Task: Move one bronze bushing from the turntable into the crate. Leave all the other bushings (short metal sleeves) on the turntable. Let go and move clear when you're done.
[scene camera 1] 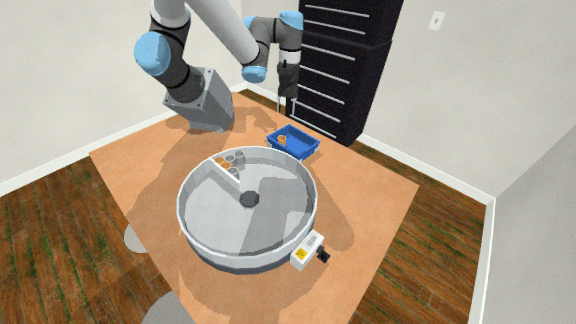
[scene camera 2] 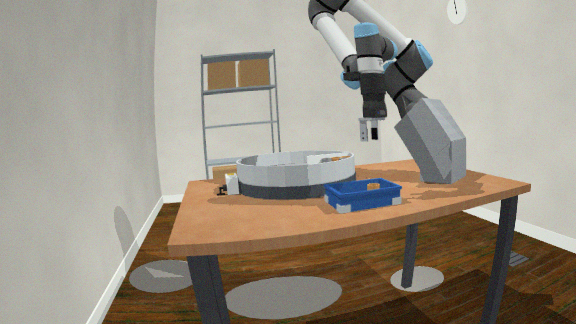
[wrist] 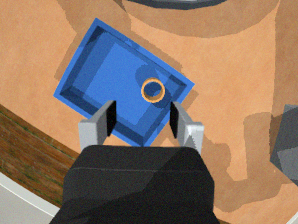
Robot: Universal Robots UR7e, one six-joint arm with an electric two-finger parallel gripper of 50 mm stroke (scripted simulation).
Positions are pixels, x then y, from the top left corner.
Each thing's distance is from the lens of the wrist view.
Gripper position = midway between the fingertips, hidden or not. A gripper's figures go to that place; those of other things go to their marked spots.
my gripper (wrist: 143, 112): 17 cm
blue crate (wrist: 103, 68): 34 cm
